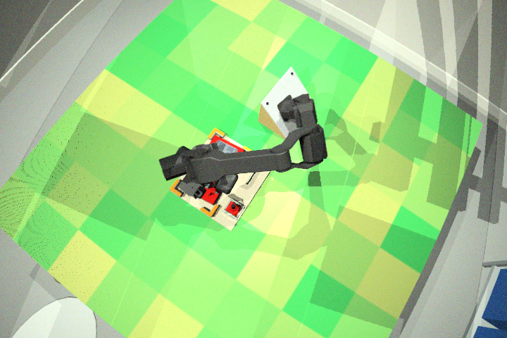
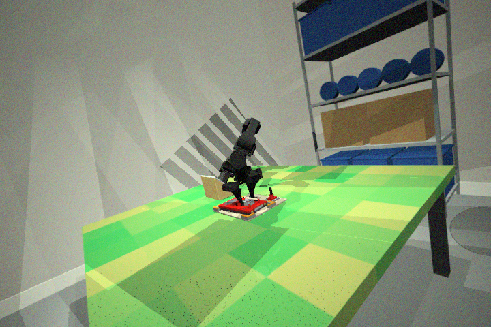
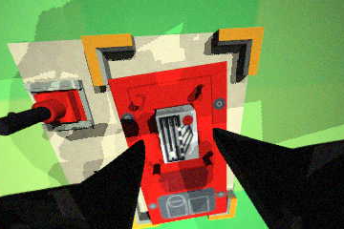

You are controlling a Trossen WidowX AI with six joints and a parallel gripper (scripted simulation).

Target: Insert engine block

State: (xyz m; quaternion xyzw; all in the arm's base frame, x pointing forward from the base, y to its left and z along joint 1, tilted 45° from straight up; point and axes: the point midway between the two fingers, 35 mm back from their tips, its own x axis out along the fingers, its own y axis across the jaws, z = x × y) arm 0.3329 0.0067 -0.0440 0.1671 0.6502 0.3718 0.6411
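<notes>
Right now my gripper tip is 20 mm above the grey engine block.
</notes>
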